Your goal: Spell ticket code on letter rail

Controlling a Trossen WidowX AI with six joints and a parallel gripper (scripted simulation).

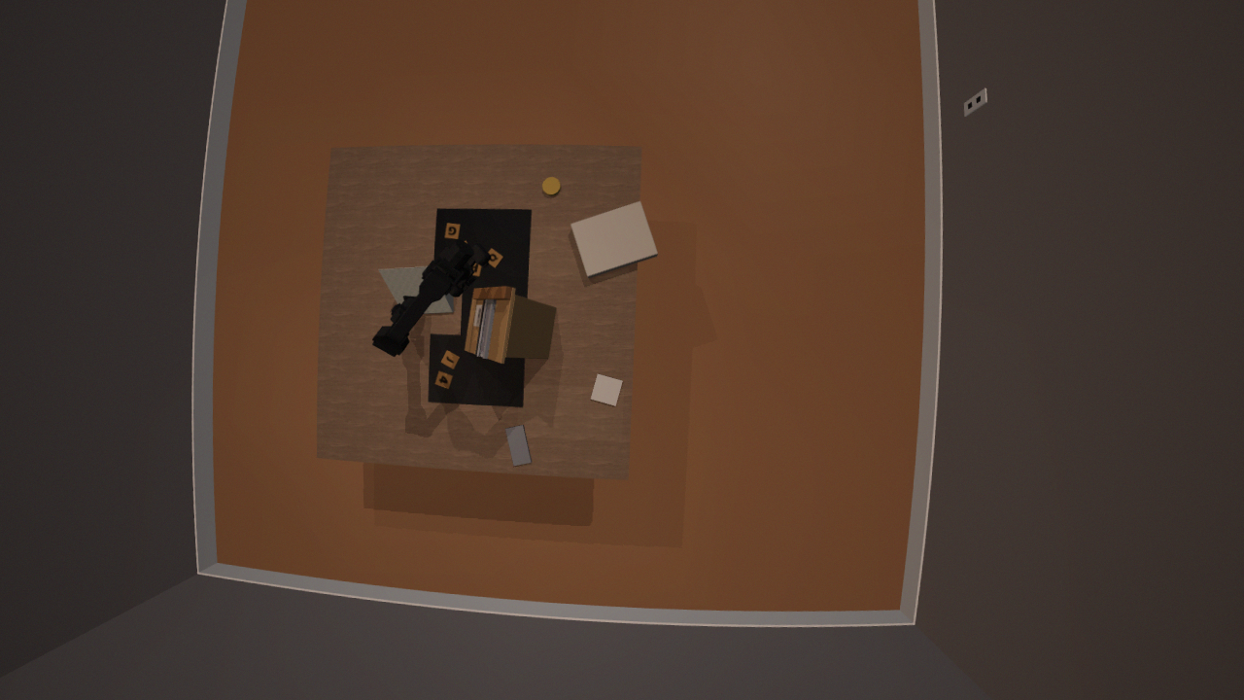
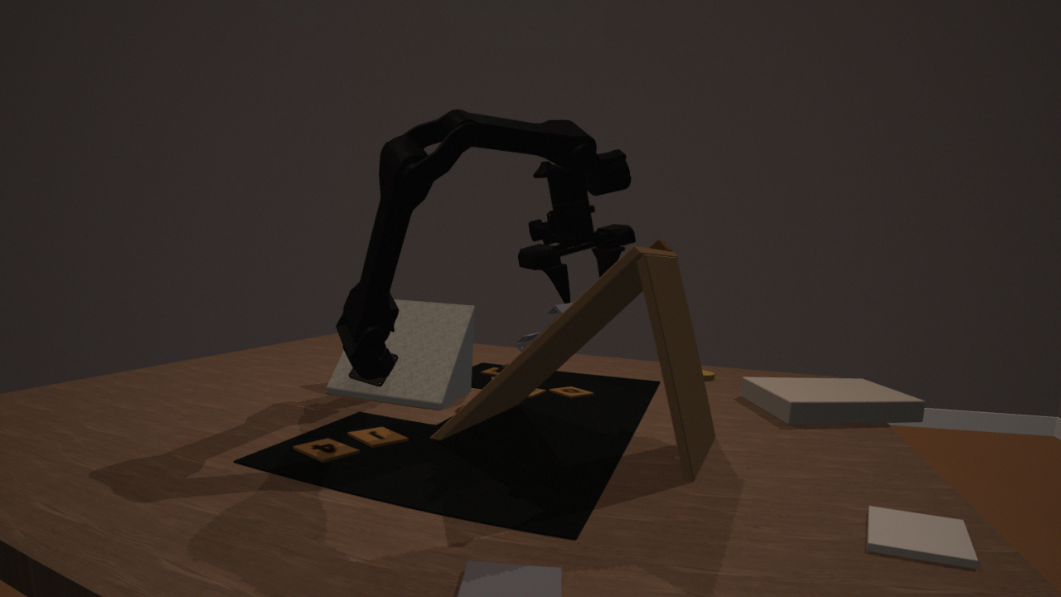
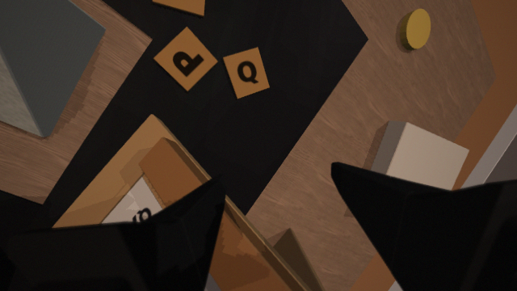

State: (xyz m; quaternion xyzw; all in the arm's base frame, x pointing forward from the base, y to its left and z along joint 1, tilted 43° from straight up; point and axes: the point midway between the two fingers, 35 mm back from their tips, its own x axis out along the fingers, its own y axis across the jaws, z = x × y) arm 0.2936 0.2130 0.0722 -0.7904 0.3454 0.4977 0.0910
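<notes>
The q tile is 17 cm below my gripper tip, 8 cm to the left of it and 4 cm behind it. Round my gripper tip: black mat (18 cm below, 12 cm behind, 10 cm to the right); white ticket (15 cm to the right, 10 cm below, 4 cm behind); p tile (17 cm below, 11 cm behind, 4 cm to the left).
</notes>
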